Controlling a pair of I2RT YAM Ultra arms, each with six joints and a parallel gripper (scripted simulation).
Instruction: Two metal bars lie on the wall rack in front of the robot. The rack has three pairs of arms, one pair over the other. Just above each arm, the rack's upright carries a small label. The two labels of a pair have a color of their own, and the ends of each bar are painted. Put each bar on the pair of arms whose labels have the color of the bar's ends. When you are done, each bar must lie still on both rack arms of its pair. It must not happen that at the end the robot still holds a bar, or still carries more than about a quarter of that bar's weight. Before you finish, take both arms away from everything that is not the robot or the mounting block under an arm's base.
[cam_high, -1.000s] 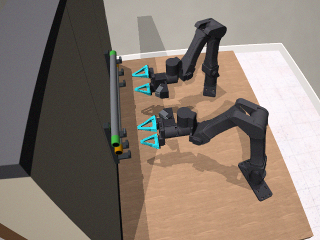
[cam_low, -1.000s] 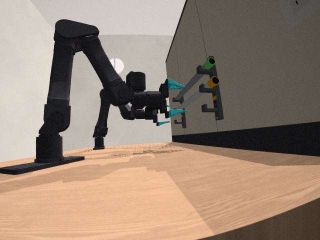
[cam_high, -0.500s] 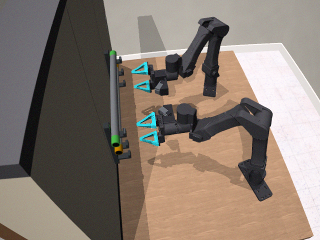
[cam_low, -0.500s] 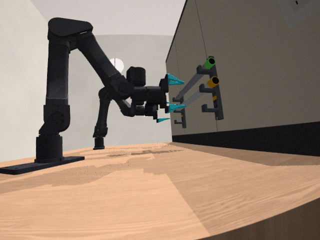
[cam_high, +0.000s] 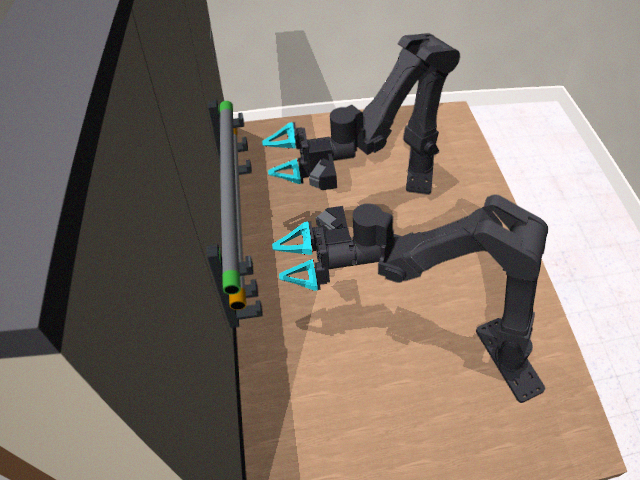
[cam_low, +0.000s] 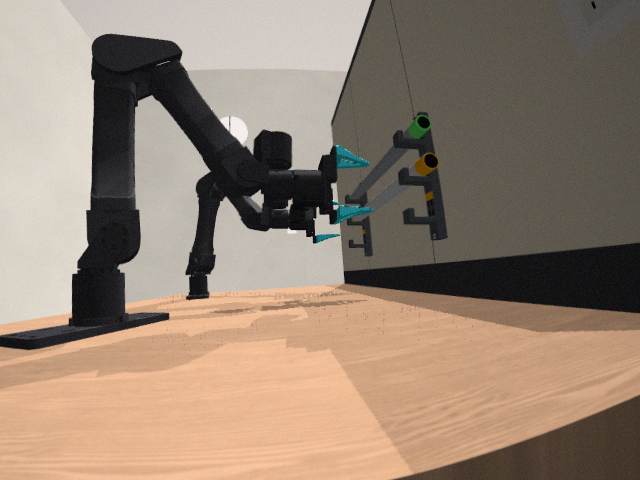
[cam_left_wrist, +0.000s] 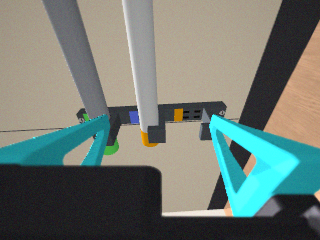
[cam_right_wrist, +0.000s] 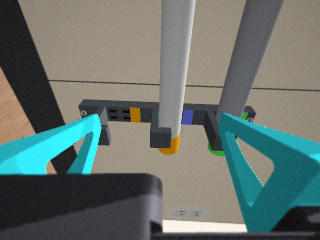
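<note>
Right now my right hand is 140 mm to the right of the orange-ended bar, 100 mm short of it and 10 mm below it. Round my right hand: black baseboard: 190 mm below, 170 mm to the left, 140 mm ahead; then dark wall panel: 200 mm ahead, 200 mm above, 160 mm to the left; then green-ended bar: 140 mm to the left, 100 mm ahead, 90 mm above.
Right now my left hand is 16 cm to the left of the orange-ended bar, 7 cm short of it and 2 cm below it. The rest, counted from my left hand: black baseboard 19 cm below, 12 cm to the right, 11 cm ahead; dark wall panel 21 cm above, 17 cm ahead, 13 cm to the right; green-ended bar 15 cm to the right, 9 cm above, 7 cm ahead.
</note>
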